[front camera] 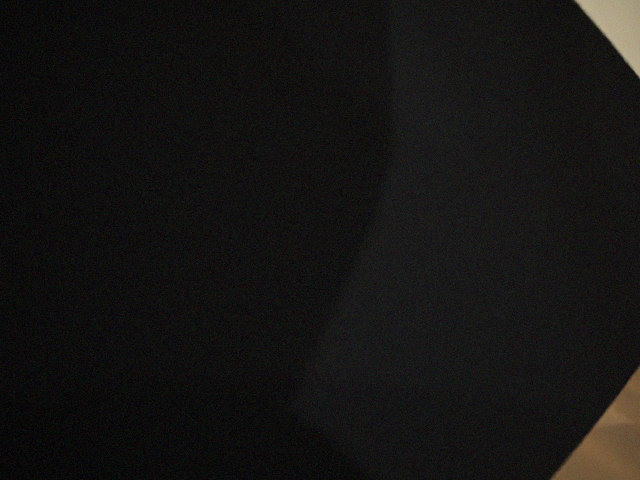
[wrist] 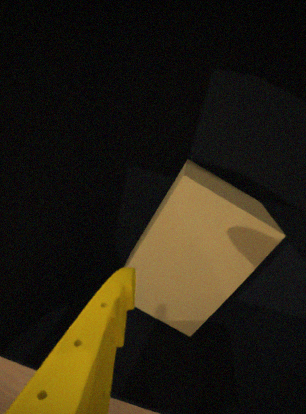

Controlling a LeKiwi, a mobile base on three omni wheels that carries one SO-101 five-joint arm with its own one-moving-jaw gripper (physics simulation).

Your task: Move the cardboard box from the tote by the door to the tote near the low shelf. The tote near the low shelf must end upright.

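Places are measured from the arm's base along level axes (x left, y back, z up), in metres.
Pixels of known places: hand, tool point: (wrist: pixel 134 283).
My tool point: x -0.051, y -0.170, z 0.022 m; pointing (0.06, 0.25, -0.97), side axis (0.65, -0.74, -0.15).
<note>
For each thing: its top centre in the pictures, then the offset to it from my tool point. "spot": a spot on its surface instead. Level surfaces: height alone.
- cardboard box, top centre: (wrist: pixel 187 268) dx -0.016, dy -0.034, dz -0.058 m
- dark tote, surface spot: (wrist: pixel 250 115) spot: dx +0.068, dy -0.005, dz -0.108 m
- Brown floor, surface height: dz -0.111 m
- brown surface, surface height: dz -0.111 m
The cardboard box (wrist: pixel 205 250) lies in a dark tote (wrist: pixel 250 115) in the wrist view, turned at a slant, with shadows on its upper face. The frames do not tell which tote this is. One notched yellow jaw of my gripper (wrist: pixel 122 300) shows at the lower left, its tip over or beside the box's left corner; contact cannot be told. The other jaw is out of the picture, so the gripper is fully open, with nothing held. In the front camera view a dark tote wall (front camera: pixel 465 232) fills most of the picture. The second tote cannot be made out.
Brown floor (front camera: pixel 615 444) shows at the lower right of the front camera view, and a pale wall (front camera: pixel 622 25) at the upper right. A brown surface (wrist: pixel 15 382) lies past the tote's edge at the lower left of the wrist view. The dark tote wall stands close before the front camera.
</note>
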